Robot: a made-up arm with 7 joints.
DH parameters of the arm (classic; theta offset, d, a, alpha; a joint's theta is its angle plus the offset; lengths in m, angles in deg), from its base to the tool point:
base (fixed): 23.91 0 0.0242 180
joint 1: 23.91 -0.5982 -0.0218 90
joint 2: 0 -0.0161 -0.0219 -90
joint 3: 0 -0.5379 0.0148 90
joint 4: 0 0.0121 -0.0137 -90
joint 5: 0 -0.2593 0.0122 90
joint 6: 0 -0.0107 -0.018 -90
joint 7: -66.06 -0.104 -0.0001 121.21
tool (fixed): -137.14 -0.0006 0 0
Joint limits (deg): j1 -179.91..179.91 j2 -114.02..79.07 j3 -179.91..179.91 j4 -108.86..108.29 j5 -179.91..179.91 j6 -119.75..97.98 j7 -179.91..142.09
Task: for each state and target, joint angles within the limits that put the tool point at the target. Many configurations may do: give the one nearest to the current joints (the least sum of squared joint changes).
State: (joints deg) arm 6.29 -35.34 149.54 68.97 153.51 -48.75 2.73
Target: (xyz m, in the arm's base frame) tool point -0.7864 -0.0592 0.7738
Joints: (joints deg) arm 8.08 -58.31 154.53 46.38 151.70 -32.80 2.70
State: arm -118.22 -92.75 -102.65 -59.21 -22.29 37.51 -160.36
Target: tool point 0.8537 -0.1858 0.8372
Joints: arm -154.43 -73.42 -104.23 -36.76 -21.56 33.41 -160.41
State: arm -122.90 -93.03 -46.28 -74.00 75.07 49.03 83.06
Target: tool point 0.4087 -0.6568 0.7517
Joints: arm -98.78 -66.21 -51.62 -61.67 72.13 52.91 83.05
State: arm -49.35 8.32 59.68 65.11 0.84 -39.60 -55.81
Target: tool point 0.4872 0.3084 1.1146
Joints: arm -59.77 30.62 50.34 73.88 2.62 -38.21 -55.82
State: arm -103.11 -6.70 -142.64 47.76 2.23 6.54 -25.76
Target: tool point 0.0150 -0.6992 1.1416
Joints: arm -97.15 -38.72 -146.33 33.01 2.74 3.94 -25.76
